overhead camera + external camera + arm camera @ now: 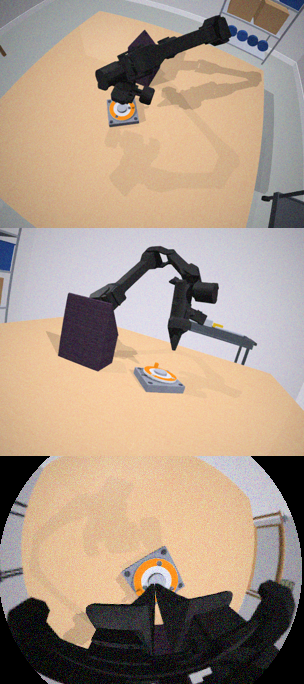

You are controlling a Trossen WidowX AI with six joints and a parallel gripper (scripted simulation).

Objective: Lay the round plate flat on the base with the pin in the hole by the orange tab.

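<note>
My gripper tip is 70 mm above the round plate and 30 mm past it. Round my gripper tip: square grey base (90 mm below, 20 mm to the right, 20 mm behind).
</note>
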